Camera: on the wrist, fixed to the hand. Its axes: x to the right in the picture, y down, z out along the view.
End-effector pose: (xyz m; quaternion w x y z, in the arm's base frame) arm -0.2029 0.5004 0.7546 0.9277 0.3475 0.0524 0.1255
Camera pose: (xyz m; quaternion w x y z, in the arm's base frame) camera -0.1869 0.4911 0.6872 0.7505 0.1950 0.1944 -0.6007
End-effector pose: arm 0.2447 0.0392 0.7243 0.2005 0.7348 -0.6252 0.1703
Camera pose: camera 0.3005 0.0564 0.7628 0.2208 0.9676 0.0614 -0.1059
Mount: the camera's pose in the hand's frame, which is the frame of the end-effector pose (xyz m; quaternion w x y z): 0.0136 -0.0543 -0.0419 0.6989 -0.0240 -0.0922 -0.7089
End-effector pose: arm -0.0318 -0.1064 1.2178 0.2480 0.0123 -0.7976 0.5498
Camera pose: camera -0.0118 -0.0874 1.2821 0.4898 0.6187 -0.5847 0.1882
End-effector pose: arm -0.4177 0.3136 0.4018 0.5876 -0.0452 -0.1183 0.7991
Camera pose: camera -0.3626 0.3475 0.3753 0.9652 0.1119 -0.1881 0.1433
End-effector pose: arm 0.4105 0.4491 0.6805 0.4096 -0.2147 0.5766 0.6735
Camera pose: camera 0.4384 0.4133 0.6273 0.8117 -0.5065 0.1969 0.2140
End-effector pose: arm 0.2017 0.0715 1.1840 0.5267 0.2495 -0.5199 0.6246
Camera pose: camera 0.2570 0.1100 1.2026 0.7689 0.5878 -0.2500 0.0277
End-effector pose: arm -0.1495 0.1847 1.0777 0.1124 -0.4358 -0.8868 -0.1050
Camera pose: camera -0.1963 0.1505 1.1168 0.0881 -0.3117 0.9365 0.1342
